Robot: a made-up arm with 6 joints.
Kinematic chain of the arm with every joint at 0, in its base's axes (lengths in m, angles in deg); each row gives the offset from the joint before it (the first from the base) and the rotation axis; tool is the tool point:
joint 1: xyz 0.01 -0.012 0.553 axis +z
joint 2: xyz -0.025 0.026 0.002 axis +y
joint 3: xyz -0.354 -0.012 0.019 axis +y
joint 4: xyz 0.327 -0.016 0.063 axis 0.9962 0 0.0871
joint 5: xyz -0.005 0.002 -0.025 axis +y
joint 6: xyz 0.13 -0.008 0.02 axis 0.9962 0 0.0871
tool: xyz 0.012 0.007 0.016
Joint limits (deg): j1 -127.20..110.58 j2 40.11..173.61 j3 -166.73..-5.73 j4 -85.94..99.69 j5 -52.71..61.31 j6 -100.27..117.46
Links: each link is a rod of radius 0.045 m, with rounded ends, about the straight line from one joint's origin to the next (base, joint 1, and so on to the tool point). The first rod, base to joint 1, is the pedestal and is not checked.
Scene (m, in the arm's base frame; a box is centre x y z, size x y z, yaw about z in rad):
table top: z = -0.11
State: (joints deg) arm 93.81 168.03 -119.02 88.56 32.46 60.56
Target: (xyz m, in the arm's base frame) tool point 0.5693 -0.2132 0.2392
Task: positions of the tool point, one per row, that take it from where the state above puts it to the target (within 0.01 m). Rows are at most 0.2 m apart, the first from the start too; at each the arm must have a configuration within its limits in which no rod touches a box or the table.
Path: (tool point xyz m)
1: 0.0588 0.6494 0.2931
2: 0.2256 0.6063 0.2833
3: 0.3734 0.5218 0.2740
4: 0.4924 0.4030 0.2655
5: 0.5748 0.2589 0.2578
6: 0.6157 0.1004 0.2508
7: 0.6134 -0.0607 0.2445
8: 0.5693 -0.2132 0.2392

